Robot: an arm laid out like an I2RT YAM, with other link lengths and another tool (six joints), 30 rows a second.
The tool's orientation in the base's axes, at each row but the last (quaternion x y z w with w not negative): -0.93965 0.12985 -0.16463 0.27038; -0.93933 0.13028 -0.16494 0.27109; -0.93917 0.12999 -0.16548 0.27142; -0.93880 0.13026 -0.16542 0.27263; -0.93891 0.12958 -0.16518 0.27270; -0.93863 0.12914 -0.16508 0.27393; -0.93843 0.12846 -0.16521 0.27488; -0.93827 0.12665 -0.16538 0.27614; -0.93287 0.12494 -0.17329 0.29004; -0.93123 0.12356 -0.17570 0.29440; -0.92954 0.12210 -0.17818 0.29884; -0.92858 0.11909 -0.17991 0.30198
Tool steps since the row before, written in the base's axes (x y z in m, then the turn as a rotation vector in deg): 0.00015 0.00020 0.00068 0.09 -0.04 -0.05; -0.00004 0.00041 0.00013 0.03 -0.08 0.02; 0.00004 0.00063 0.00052 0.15 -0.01 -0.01; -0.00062 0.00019 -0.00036 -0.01 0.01 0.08; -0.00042 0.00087 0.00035 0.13 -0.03 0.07; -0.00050 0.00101 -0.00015 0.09 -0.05 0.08; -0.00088 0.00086 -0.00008 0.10 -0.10 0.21; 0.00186 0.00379 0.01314 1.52 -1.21 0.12; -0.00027 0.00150 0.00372 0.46 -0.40 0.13; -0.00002 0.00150 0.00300 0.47 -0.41 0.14; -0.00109 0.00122 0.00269 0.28 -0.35 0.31; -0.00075 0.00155 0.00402 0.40 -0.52 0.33
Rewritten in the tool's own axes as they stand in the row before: 0.00023 -0.00056 -0.00039 0.08 0.05 0.06; -0.00014 -0.00040 0.00007 0.06 0.05 -0.04; -0.00005 -0.00081 -0.00011 0.14 -0.01 0.06; -0.00071 0.00014 0.00014 0.01 -0.05 -0.06; -0.00059 -0.00084 -0.00003 0.15 -0.03 -0.02; -0.00083 -0.00067 0.00041 0.12 -0.02 -0.05; -0.00111 -0.00052 0.00014 0.17 -0.05 -0.18; 0.00361 -0.01072 -0.00790 1.82 0.70 -0.09; 0.00019 -0.00334 -0.00223 0.58 0.18 -0.12; 0.00024 -0.00297 -0.00155 0.60 0.18 -0.13; -0.00070 -0.00245 -0.00185 0.45 0.06 -0.30; -0.00014 -0.00357 -0.00253 0.62 0.17 -0.36
